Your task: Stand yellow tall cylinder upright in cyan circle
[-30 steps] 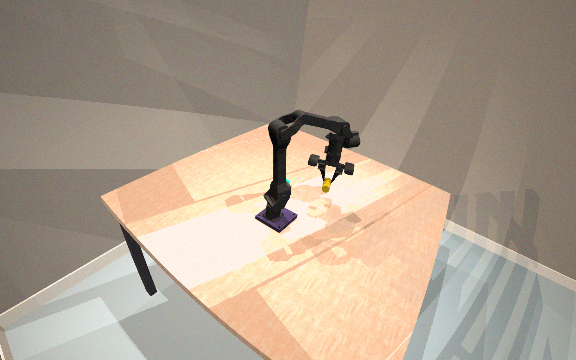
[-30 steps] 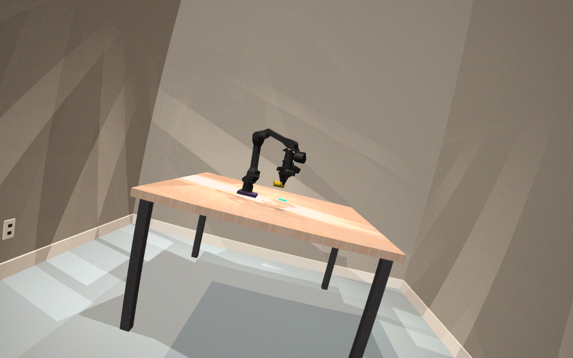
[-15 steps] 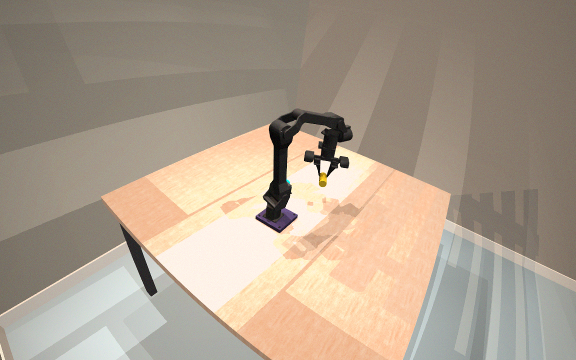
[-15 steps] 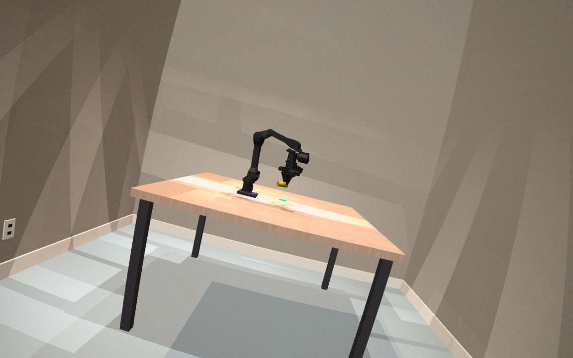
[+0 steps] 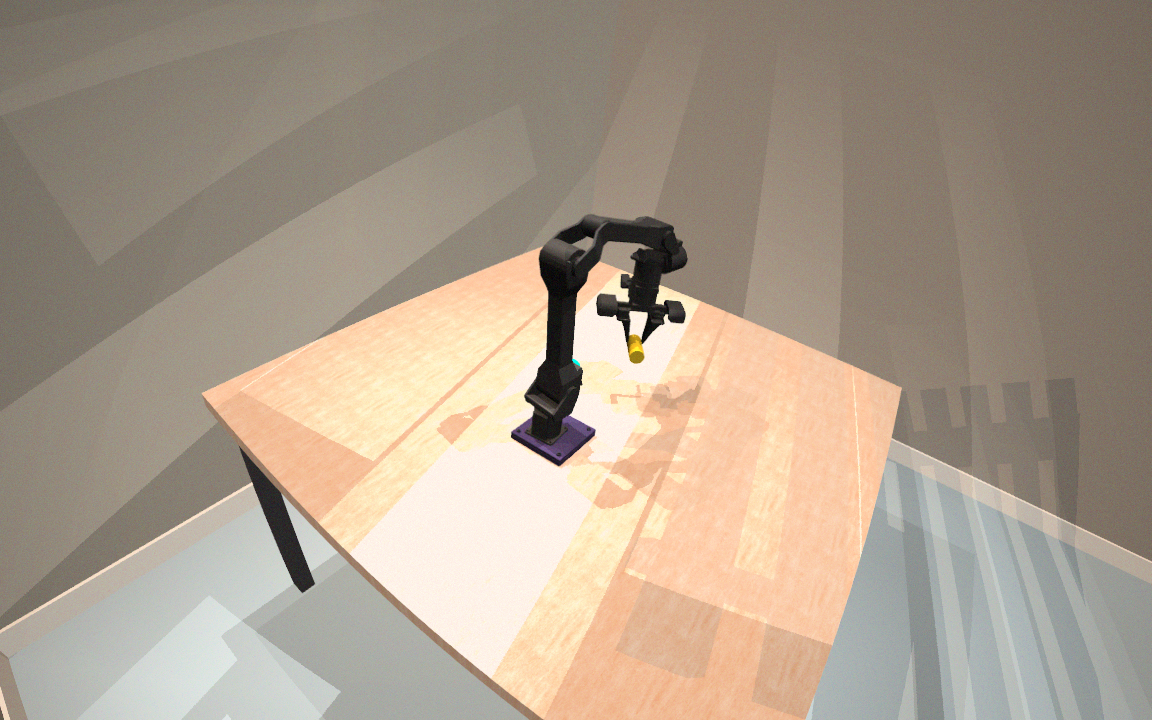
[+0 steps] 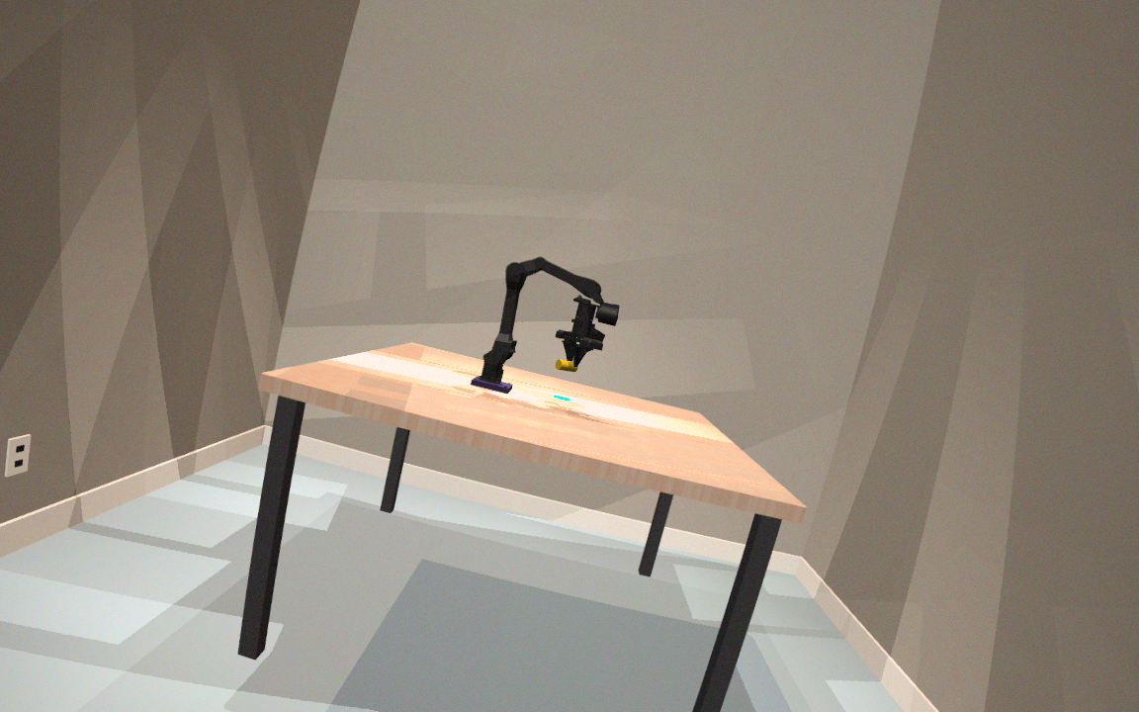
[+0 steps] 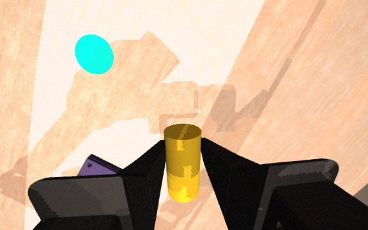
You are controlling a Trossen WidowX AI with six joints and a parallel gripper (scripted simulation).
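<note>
The cyan circle lies 16 cm to the left of my gripper tip and 13 cm below it. The rest, counted from my gripper tip: yellow tall cylinder 2 cm behind, 1 cm to the right.
</note>
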